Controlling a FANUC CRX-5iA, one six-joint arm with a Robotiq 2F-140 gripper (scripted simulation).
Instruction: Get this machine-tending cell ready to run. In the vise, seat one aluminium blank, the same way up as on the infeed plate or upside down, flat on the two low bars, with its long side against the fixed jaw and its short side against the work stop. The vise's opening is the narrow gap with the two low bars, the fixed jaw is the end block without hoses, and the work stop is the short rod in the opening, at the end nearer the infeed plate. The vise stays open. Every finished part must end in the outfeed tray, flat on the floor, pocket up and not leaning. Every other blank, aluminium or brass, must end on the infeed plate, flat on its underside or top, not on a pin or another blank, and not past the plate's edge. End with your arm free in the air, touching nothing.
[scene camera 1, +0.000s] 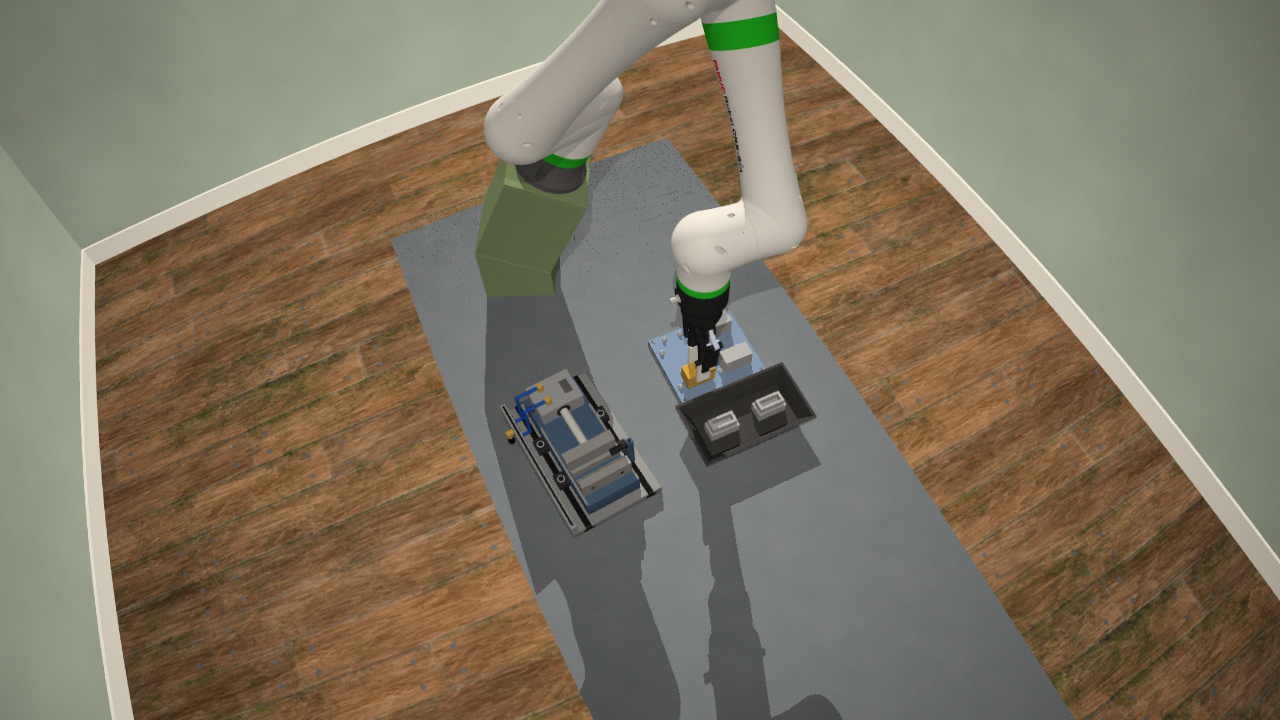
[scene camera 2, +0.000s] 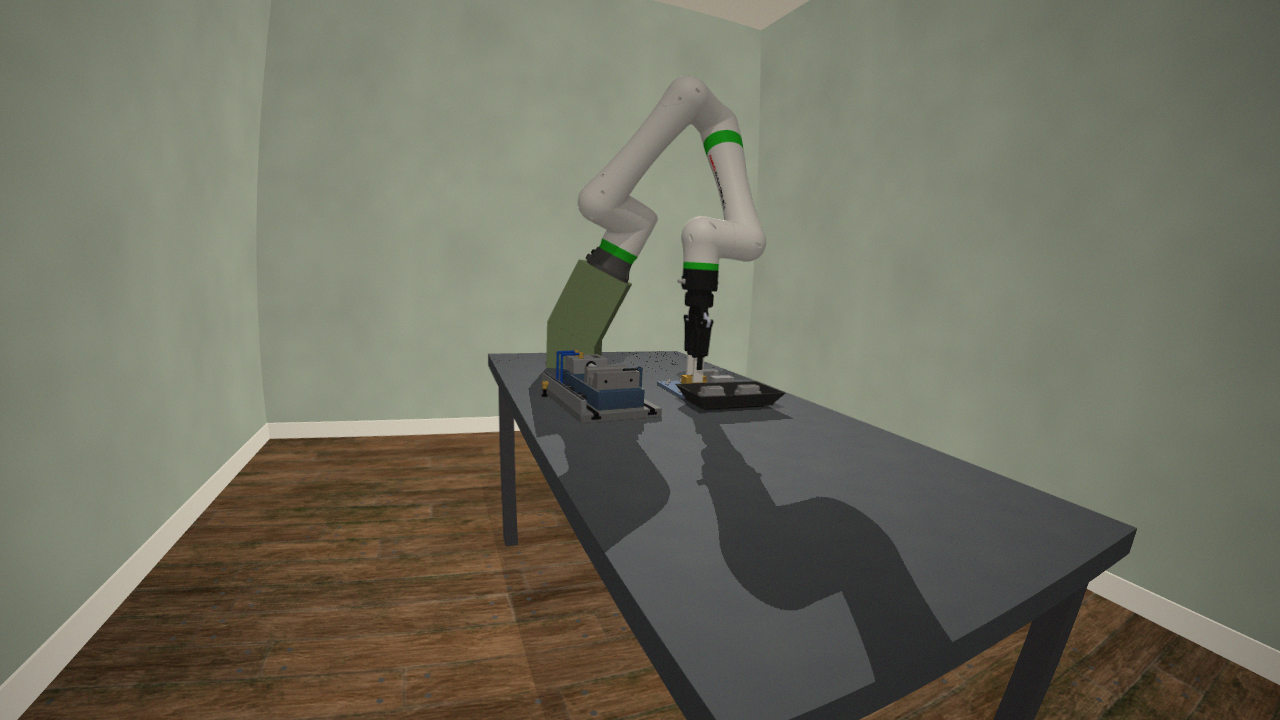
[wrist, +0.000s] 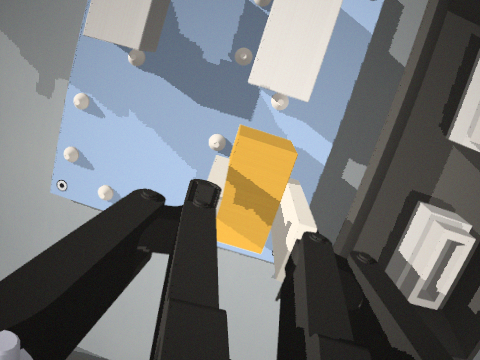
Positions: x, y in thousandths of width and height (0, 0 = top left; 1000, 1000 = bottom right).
The gripper shows in scene camera 1 (546, 516), in scene camera 2 (543, 528) and in the wrist view (522, 529).
